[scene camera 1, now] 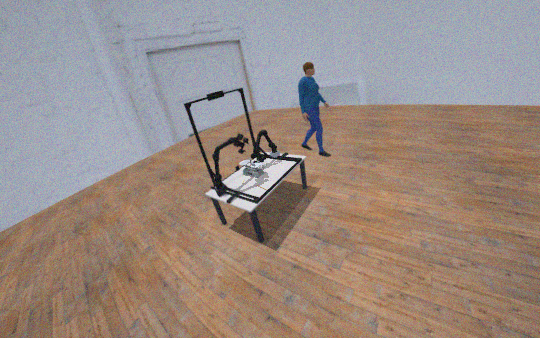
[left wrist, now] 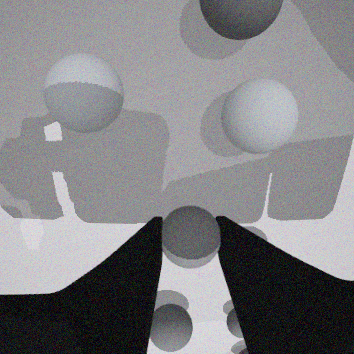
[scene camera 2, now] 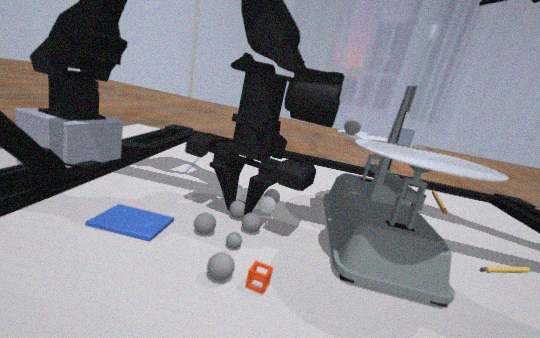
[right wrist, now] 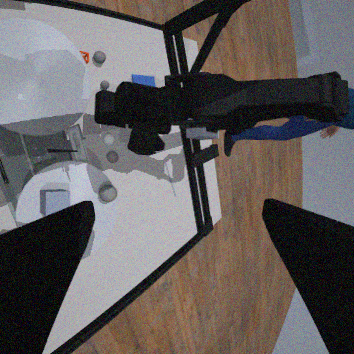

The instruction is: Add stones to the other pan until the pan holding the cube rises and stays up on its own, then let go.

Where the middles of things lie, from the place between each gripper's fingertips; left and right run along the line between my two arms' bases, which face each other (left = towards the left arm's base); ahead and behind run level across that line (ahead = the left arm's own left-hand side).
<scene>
The grey balance scale [scene camera 2: 378, 238] lies 60 mm ahead of my left hand, 200 mm to the right of it and 110 mm above it. The rest, counted from my left hand: blue flat pad [scene camera 2: 121, 219]: 90 mm behind, 110 mm to the left.
My right gripper is now 26 cm above the grey balance scale, 4 cm past it and 2 cm to the right of it. Also, from my right hand: blue flat pad: 38 cm below, 33 cm to the left, 19 cm behind.
</scene>
